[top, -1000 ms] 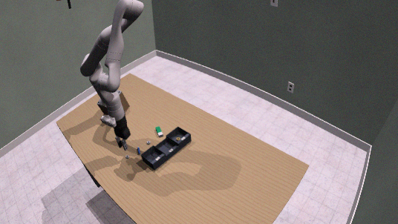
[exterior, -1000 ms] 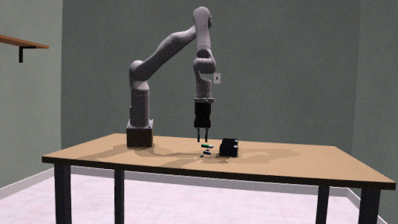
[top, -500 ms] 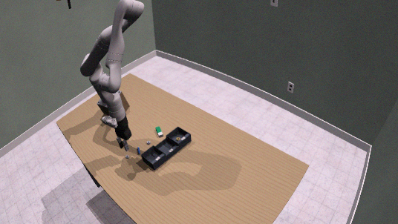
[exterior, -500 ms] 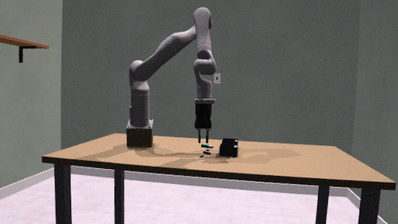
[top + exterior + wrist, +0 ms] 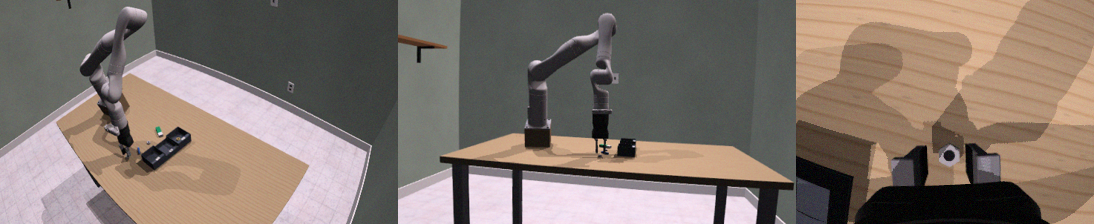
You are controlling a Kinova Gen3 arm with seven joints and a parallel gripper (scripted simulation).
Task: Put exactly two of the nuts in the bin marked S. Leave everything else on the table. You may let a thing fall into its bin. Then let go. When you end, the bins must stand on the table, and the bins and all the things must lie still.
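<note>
Now: the brass-coloured nut 26 cm to the left of my hand, 8 cm ahead of it and 3 cm below it. Round my hand: blue rod 7 cm to the left, 3 cm below; bin 18 cm to the left, 9 cm ahead, 1 cm below.
</note>
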